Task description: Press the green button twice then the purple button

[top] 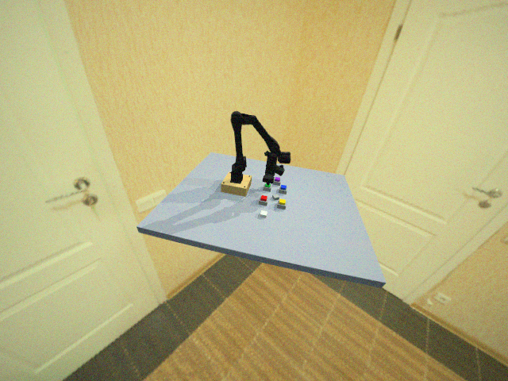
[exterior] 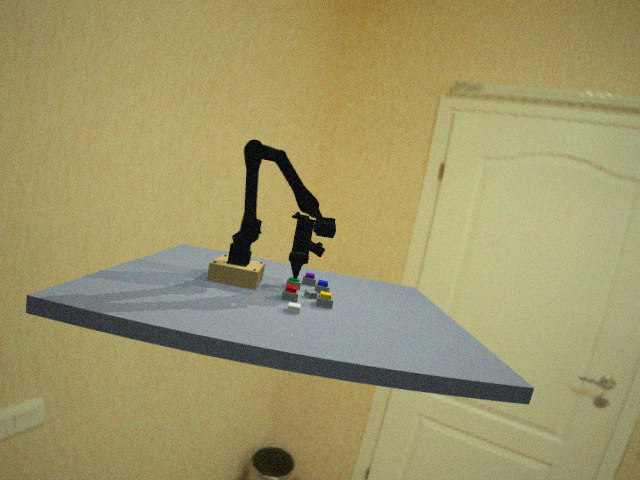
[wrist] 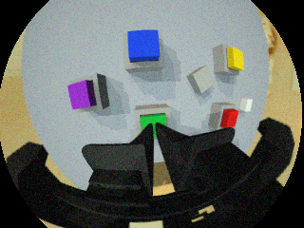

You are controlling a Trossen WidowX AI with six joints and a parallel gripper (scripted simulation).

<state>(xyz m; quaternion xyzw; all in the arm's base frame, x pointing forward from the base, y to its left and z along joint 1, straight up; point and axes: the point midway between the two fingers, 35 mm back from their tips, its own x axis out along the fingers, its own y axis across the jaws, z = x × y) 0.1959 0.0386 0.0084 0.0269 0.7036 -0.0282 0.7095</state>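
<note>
Right now my gripper tip is 10 mm above the green button. Round my gripper tip: purple button 90 mm to the left, 60 mm ahead; blue button 100 mm ahead; grey block 90 mm to the right, 50 mm ahead, 20 mm below.
</note>
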